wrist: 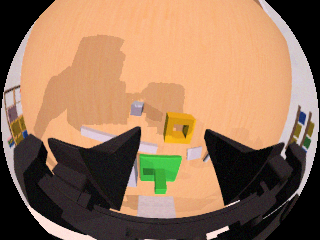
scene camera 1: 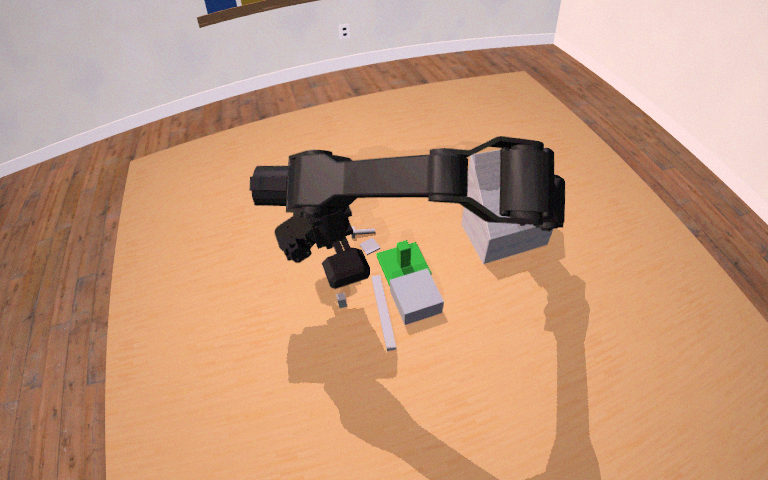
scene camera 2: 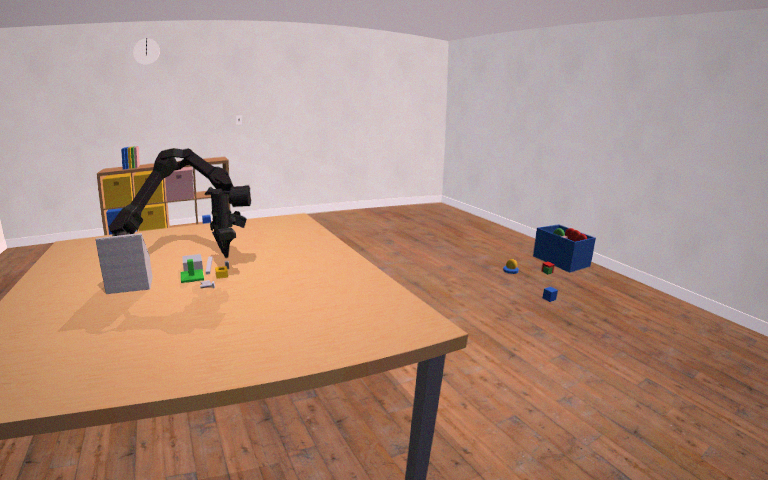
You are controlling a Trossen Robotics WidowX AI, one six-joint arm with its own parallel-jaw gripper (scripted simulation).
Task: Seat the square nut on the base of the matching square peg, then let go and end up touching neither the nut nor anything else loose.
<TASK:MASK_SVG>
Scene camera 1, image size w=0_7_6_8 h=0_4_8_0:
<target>my gripper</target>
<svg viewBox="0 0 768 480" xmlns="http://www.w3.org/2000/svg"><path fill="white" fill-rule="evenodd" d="M277 226L274 233L279 248L284 252L288 261L292 259L295 263L302 262L311 256L311 247L315 243L318 249L322 247L331 249L334 247L336 254L327 257L322 262L331 288L337 289L368 279L370 276L370 266L363 251L350 247L346 236L353 234L353 228L348 218L352 216L349 206L335 214L322 215L320 218L293 218L292 216Z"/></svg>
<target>grey block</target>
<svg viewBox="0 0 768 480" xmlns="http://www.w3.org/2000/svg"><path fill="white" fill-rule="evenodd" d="M428 268L390 279L390 293L404 325L443 312L444 300Z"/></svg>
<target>long grey bar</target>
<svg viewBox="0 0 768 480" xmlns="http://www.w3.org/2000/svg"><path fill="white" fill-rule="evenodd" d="M371 276L386 350L396 350L381 276Z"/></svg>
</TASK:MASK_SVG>
